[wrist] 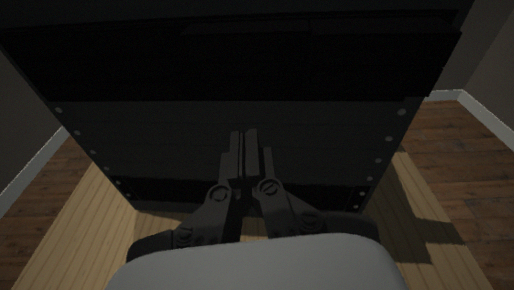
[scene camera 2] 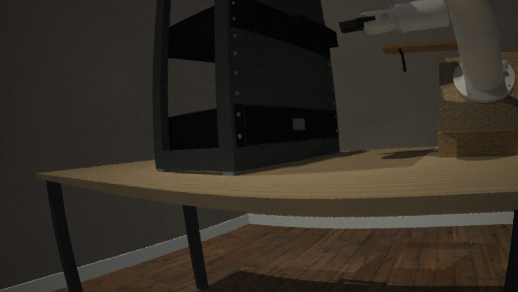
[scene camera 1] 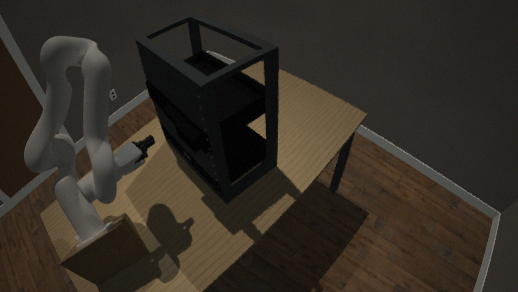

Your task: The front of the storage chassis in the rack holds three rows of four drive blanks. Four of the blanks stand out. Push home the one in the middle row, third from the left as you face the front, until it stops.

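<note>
The storage chassis (scene camera 1: 175, 122) (scene camera 2: 272, 24) (wrist: 225, 67) is a near-black band across the front of the dark rack (scene camera 1: 170, 62) (scene camera 2: 225, 100). Along its upper edge in the wrist view, faint raised tops of blanks show at the middle and right. A dark block also juts from its front in scene camera 1. The single blanks and their rows are too dark to tell apart, so how far the middle-row third blank stands out cannot be told. My gripper (scene camera 1: 152, 138) (scene camera 2: 341, 27) (wrist: 248, 146) is shut and empty. It is in front of the rack, apart from the chassis, with a gap visible in both scene views.
A grey panel (scene camera 2: 280, 75) (wrist: 225, 117) with screws at its sides lies below the chassis. Lower is a black unit (scene camera 2: 265, 127) with a pale label. The rack stands on a wooden table (scene camera 1: 320, 115) (scene camera 2: 300, 185). The arm's base is on a wooden block (scene camera 1: 107, 250) (scene camera 2: 475, 115).
</note>
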